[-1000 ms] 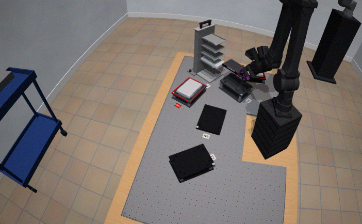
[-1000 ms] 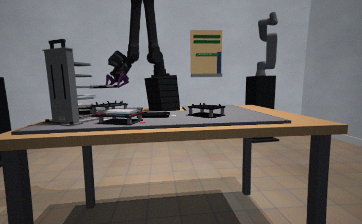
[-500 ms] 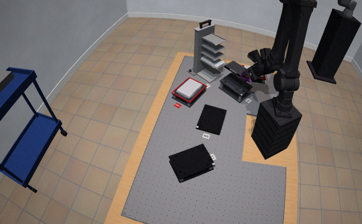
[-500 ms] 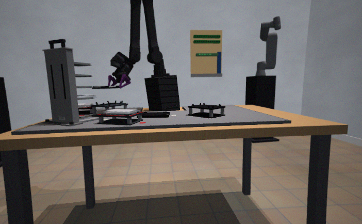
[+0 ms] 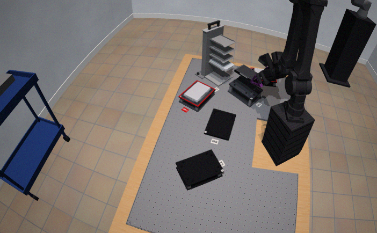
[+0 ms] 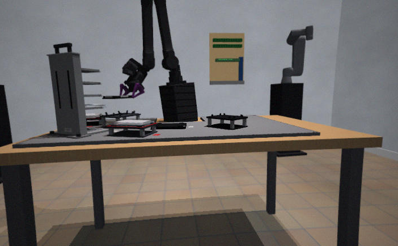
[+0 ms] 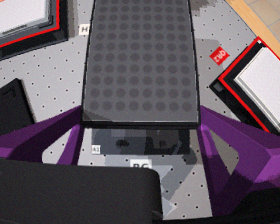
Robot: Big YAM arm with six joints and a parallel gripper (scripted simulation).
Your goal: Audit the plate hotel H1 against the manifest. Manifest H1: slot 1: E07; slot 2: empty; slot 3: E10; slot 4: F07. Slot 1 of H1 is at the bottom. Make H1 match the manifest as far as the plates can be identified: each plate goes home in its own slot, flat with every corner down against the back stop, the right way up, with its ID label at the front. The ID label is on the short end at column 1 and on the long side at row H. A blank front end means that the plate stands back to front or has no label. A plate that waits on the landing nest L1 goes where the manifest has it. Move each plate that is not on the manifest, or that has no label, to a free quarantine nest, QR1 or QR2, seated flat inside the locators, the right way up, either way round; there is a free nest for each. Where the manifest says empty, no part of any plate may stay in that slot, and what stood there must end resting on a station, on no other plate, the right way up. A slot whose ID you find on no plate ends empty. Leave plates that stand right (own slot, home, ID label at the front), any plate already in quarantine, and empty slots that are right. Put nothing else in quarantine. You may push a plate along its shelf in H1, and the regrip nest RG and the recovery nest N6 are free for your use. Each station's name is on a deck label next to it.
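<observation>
My gripper is now 4 cm to the left of the dark plate and 4 cm short of it. Also, from my hand: RG label: 15 cm below, 4 cm behind, 3 cm to the left; QR2 label: 19 cm to the right, 15 cm below, 2 cm ahead; regrip nest: 10 cm below, 4 cm ahead, 3 cm to the right.
</observation>
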